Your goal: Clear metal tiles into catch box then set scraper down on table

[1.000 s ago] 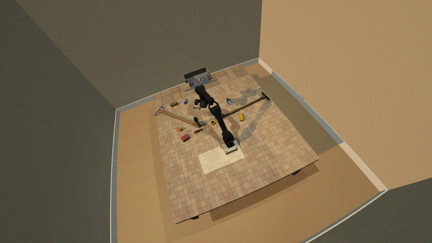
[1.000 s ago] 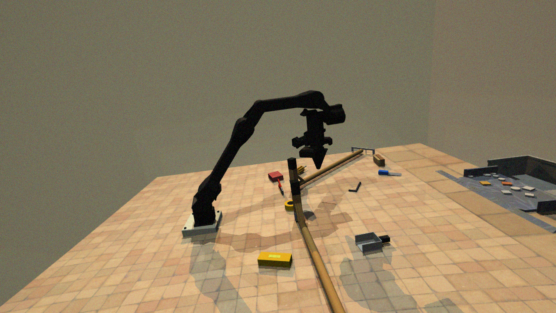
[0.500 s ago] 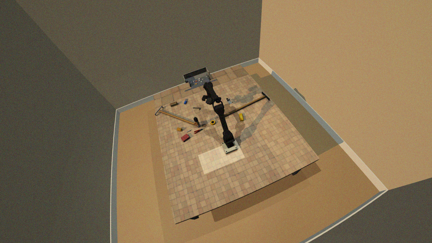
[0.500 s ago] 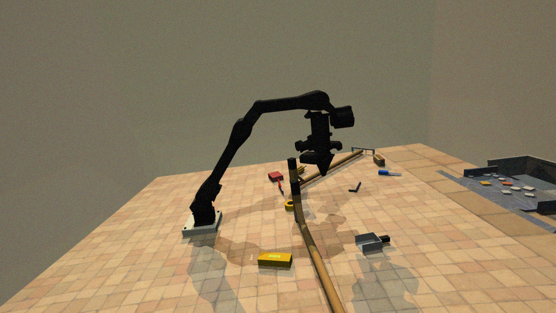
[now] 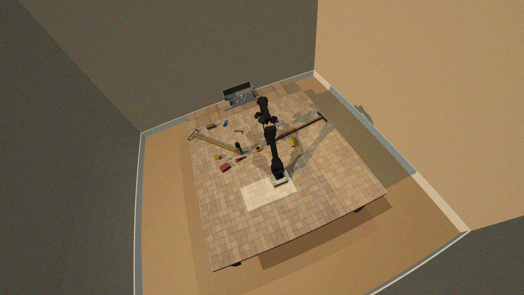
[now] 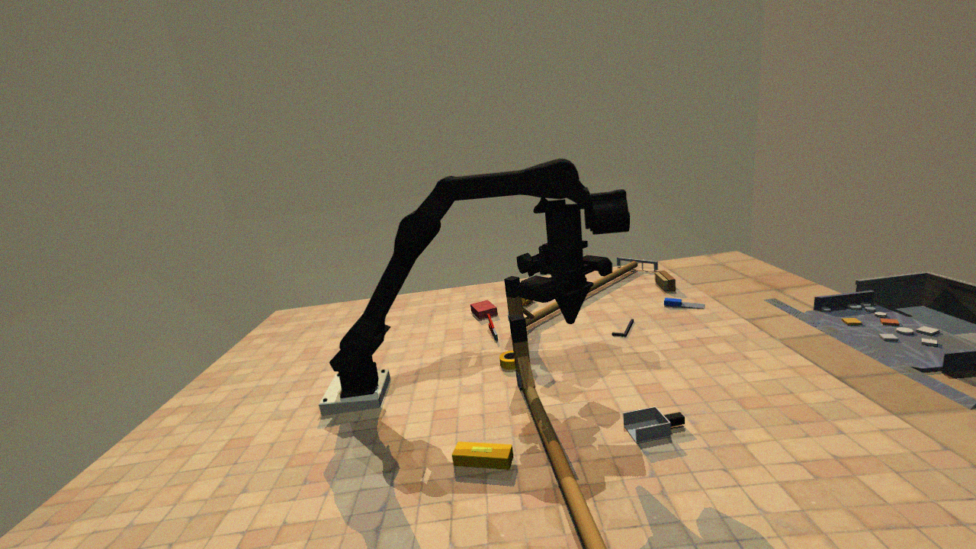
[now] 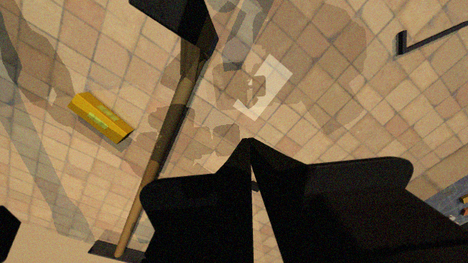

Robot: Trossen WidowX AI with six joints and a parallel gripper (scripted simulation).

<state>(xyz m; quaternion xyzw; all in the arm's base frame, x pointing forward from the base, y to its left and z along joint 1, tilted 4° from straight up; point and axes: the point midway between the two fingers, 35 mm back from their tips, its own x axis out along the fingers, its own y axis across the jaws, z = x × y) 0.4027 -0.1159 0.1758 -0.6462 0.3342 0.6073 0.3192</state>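
Now: the yellow block 19 cm behind my gripper tip, 13 cm to the right of it and 13 cm below it. The rest, counted from my gripper tip: yellow tape roll: 10 cm behind, 15 cm to the left, 13 cm below; hex key: 18 cm ahead, 21 cm to the left, 14 cm below; small grey box: 9 cm ahead, 14 cm to the right, 13 cm below.
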